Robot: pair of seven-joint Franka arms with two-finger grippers.
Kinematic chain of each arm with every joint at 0, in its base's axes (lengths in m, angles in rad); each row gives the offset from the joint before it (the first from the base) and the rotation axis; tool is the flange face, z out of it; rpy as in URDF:
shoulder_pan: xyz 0 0 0.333 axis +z
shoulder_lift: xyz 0 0 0 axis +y
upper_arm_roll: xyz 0 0 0.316 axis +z
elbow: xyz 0.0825 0 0 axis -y
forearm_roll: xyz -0.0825 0 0.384 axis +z
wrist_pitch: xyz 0 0 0 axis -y
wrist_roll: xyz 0.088 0 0 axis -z
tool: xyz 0 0 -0.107 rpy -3.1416 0 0
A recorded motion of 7 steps. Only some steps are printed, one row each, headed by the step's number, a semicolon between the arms.
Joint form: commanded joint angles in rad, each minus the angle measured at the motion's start. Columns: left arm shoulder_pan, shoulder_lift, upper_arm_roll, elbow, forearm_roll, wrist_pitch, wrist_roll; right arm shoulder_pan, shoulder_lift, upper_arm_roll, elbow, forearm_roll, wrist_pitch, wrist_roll.
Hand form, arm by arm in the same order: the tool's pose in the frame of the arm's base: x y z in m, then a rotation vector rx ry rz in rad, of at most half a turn. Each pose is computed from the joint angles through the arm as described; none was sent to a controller.
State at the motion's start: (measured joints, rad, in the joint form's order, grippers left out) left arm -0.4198 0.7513 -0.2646 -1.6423 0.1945 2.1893 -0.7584; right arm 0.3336 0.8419 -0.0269 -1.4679 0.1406 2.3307 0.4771
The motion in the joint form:
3: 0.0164 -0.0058 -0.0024 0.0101 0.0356 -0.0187 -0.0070; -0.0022 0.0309 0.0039 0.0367 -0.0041 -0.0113 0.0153
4: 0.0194 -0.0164 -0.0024 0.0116 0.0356 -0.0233 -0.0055; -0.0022 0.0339 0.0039 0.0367 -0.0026 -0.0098 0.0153
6: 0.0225 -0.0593 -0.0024 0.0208 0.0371 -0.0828 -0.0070; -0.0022 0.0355 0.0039 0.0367 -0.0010 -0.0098 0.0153
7: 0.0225 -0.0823 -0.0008 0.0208 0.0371 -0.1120 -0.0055; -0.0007 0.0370 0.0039 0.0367 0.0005 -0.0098 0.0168
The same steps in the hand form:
3: 0.5399 -0.3937 0.1798 -3.0264 0.0005 0.2064; 0.6895 0.2256 0.1718 -3.0313 0.4084 0.0271
4: 0.5426 -0.3925 0.1869 -3.0292 -0.0025 0.1954; 0.6892 0.2255 0.1697 -3.0308 0.4101 0.0297
6: 0.5467 -0.3892 0.2146 -3.0099 -0.0123 0.1873; 0.6889 0.2254 0.1686 -3.0302 0.4118 0.0326
7: 0.5470 -0.3870 0.2275 -2.9981 -0.0135 0.1863; 0.6883 0.2264 0.1675 -3.0296 0.4134 0.0355

